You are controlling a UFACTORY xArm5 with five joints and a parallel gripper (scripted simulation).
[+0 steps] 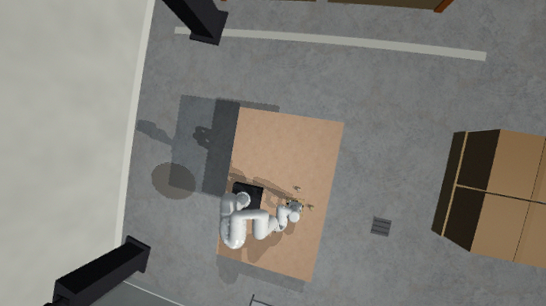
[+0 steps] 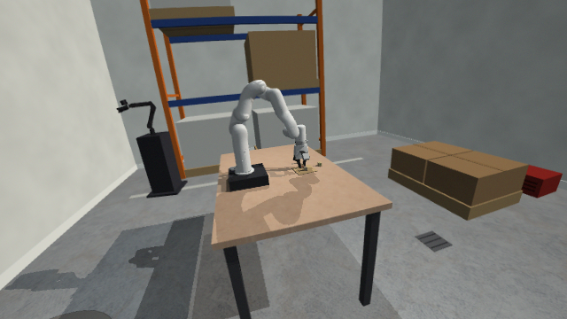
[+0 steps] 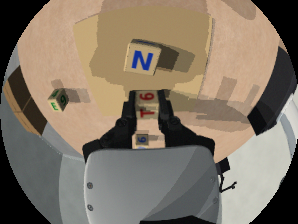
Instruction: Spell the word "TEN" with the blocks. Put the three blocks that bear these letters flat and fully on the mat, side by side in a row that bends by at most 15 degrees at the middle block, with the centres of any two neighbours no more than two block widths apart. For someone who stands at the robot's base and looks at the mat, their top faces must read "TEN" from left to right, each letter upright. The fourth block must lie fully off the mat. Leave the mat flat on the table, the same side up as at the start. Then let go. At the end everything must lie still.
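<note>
My hand is 10 mm short of the tan mat, 40 mm to the left of it and 20 mm above it.
</note>
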